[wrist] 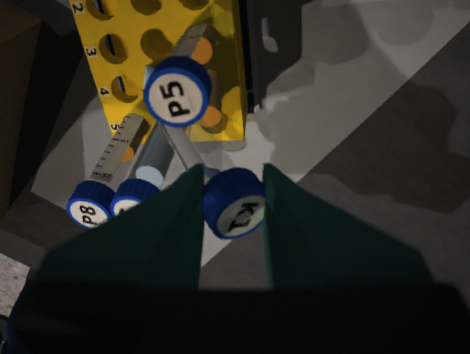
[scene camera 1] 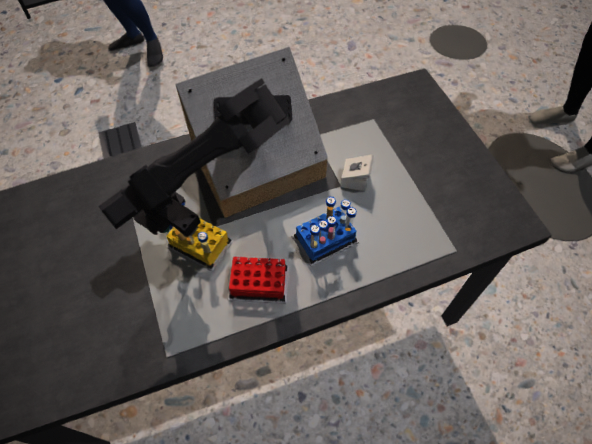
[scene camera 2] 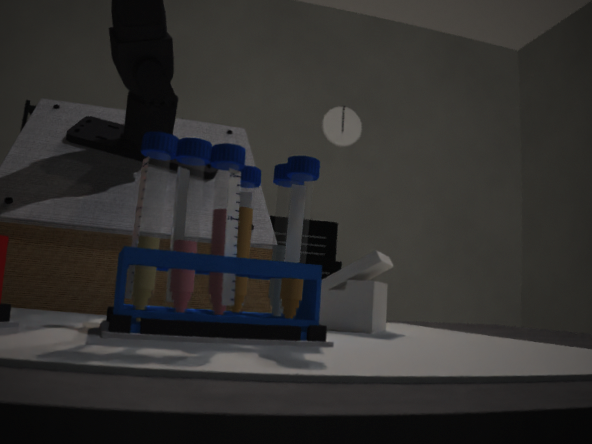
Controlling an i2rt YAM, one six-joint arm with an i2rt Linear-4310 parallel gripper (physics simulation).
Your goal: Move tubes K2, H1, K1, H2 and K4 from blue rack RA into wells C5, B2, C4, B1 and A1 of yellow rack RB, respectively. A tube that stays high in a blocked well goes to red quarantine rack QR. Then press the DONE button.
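Frame: origin at the arm's base, x ahead, y left, z up, level; millimetres.
Where they show: gripper, fingertip midpoint: (wrist: 233, 178) (scene camera 1: 169, 227).
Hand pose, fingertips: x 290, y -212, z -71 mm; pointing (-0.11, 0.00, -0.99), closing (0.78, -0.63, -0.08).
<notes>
Each offset is from my fingertips to the centre of the thing. "spot": to the spot under its first point. Level surfaces: height alone.
In the wrist view my gripper (wrist: 233, 178) is shut on tube K1 @(spot: 2 mm left, 5 mm ahead, 19 mm up) (wrist: 235, 205) by its blue cap. The tube leans; its lower part passes behind the cap of tube P5 @(33 mm left, 3 mm back, 70 mm down) (wrist: 177, 92), so I cannot tell which well it is over or in. The yellow rack RB @(47 mm left, 26 mm back, 109 mm down) (wrist: 132, 30) (scene camera 1: 199, 256) also holds P8 @(spot: 20 mm left, 71 mm back, 9 mm down) (wrist: 90, 205). More caps are partly hidden by the left finger and K1. Blue rack RA @(377 mm left, 13 mm back, 109 mm down) (scene camera 1: 334, 247) (scene camera 2: 165, 259) holds several tubes. Red rack QR @(198 mm left, 97 mm ahead, 109 mm down) (scene camera 1: 257, 291) (scene camera 2: 2, 270) has no tubes. The fingertips are hidden in scene view 1.
A white box with the button @(485 mm left, 200 mm back, 97 mm down) (scene camera 1: 356, 172) (scene camera 2: 360, 305) stands behind the blue rack. The arm's raised grey base block (scene camera 1: 255, 165) stands behind the racks. The racks are on a light mat @(138 mm down) (scene camera 1: 400, 225) on the dark table @(140 mm down) (scene camera 1: 65, 325).
</notes>
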